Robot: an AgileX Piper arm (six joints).
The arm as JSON. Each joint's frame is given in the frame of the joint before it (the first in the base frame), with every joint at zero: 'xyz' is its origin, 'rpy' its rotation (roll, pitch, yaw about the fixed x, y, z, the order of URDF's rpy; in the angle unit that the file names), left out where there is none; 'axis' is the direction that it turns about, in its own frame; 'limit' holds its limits. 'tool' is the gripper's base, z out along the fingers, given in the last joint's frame.
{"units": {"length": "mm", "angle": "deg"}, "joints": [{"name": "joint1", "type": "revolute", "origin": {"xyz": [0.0, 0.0, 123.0]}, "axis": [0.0, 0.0, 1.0], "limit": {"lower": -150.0, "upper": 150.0}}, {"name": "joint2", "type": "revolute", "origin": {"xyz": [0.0, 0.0, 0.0]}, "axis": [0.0, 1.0, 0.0], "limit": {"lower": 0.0, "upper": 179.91}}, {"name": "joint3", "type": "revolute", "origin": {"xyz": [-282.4, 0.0, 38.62]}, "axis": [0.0, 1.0, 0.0], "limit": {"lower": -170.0, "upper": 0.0}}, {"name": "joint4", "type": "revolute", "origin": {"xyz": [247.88, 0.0, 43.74]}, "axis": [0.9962, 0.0, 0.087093], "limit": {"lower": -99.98, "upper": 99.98}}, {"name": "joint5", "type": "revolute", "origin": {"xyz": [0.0, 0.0, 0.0]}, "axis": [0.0, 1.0, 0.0], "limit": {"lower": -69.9, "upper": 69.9}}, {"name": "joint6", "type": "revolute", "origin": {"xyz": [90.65, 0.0, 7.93]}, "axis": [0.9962, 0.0, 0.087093], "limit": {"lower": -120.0, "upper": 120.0}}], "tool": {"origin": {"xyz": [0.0, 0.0, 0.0], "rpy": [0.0, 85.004, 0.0]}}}
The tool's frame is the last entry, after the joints.
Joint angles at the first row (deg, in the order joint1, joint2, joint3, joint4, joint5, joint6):
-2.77, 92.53, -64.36, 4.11, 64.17, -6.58
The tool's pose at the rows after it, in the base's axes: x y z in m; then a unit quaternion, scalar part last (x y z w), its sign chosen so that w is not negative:
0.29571 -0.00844 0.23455 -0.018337 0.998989 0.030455 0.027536
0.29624 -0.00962 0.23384 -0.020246 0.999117 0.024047 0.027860
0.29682 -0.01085 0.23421 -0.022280 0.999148 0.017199 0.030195
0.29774 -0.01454 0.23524 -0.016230 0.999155 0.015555 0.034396
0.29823 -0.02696 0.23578 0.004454 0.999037 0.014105 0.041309
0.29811 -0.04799 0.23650 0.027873 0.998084 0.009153 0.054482
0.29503 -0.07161 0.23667 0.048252 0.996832 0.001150 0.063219
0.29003 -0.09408 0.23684 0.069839 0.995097 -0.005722 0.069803
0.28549 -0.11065 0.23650 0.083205 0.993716 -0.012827 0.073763
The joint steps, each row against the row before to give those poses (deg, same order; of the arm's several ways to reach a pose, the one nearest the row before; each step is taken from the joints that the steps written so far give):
0.00, 0.16, -0.26, 0.00, -0.10, 0.00
0.00, 0.13, 0.00, -0.80, -0.23, 0.11
0.00, 0.00, -0.10, -0.84, -0.24, 0.11
-0.66, 0.00, -0.24, -0.15, -0.25, 0.10
-2.36, 0.00, -0.10, 0.00, -0.65, -0.01
-3.93, 0.00, -0.13, -0.13, -1.36, -1.20
-4.39, 0.00, 0.00, -0.40, -1.05, -1.88
-4.26, 0.00, 0.00, -0.23, -0.84, -1.70
-3.12, 0.09, 0.00, -0.37, -0.70, -1.41

